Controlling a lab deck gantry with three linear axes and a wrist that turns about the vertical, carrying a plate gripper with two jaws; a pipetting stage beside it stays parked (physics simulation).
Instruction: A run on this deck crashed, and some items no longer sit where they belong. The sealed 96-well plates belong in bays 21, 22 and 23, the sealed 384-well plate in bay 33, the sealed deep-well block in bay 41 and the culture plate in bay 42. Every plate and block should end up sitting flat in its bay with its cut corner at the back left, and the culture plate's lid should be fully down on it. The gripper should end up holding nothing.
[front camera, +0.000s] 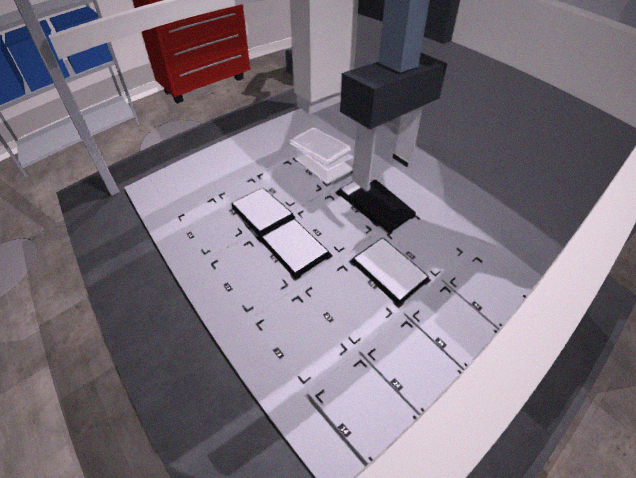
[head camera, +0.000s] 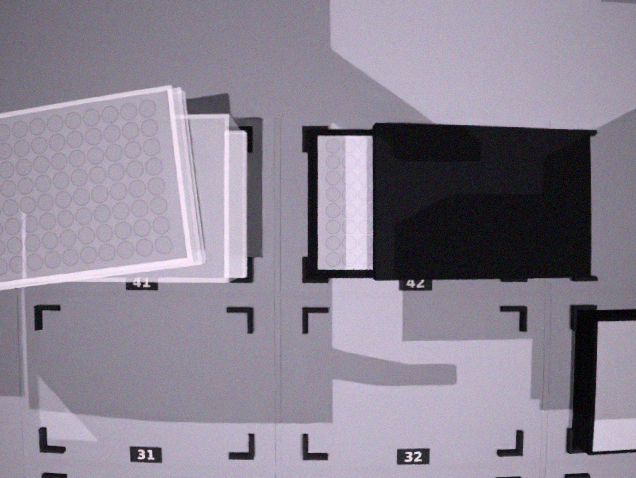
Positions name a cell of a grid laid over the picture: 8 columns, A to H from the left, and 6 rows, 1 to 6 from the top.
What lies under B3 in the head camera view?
A pale 96-well plate.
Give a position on a pale 96-well plate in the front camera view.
E2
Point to a deep-well block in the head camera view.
C2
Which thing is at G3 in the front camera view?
A grey back wall.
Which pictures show the black lid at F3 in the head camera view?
The front camera view and the head camera view: all of them.
